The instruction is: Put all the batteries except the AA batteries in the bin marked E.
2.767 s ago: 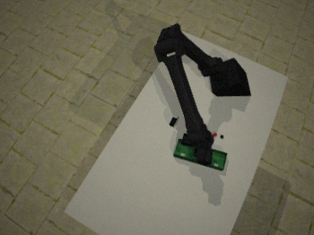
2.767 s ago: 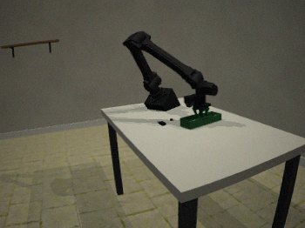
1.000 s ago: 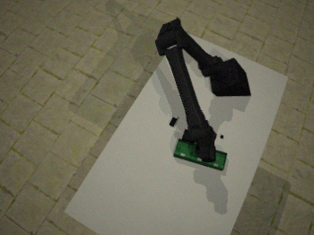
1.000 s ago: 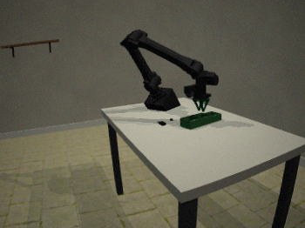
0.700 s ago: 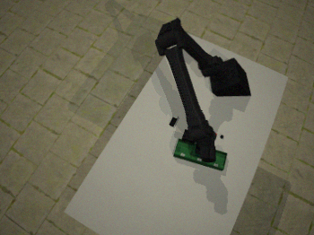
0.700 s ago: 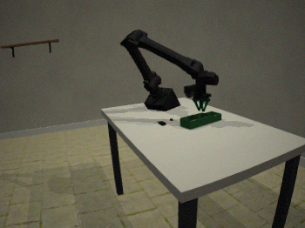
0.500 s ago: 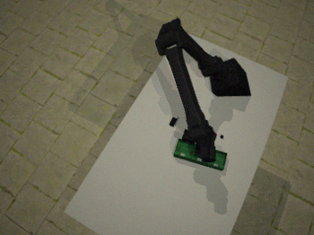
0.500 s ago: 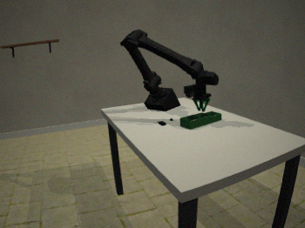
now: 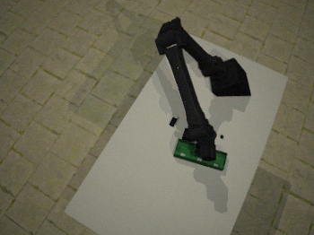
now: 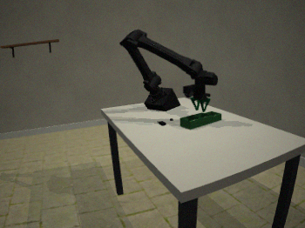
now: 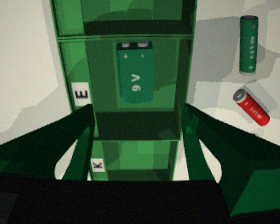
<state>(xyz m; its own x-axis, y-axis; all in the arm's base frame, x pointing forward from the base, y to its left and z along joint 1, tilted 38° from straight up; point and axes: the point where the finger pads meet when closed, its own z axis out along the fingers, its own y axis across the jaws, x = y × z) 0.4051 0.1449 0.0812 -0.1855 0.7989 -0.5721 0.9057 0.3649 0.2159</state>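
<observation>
The green bin lies 10 mm ahead of my hand and 60 mm below it. Round my hand: green cylindrical battery (80 mm behind, 40 mm to the right, 70 mm below); then green 9 V battery (10 mm to the right, 60 mm below); then red cylindrical battery (120 mm behind, 20 mm to the left, 70 mm below).
</observation>
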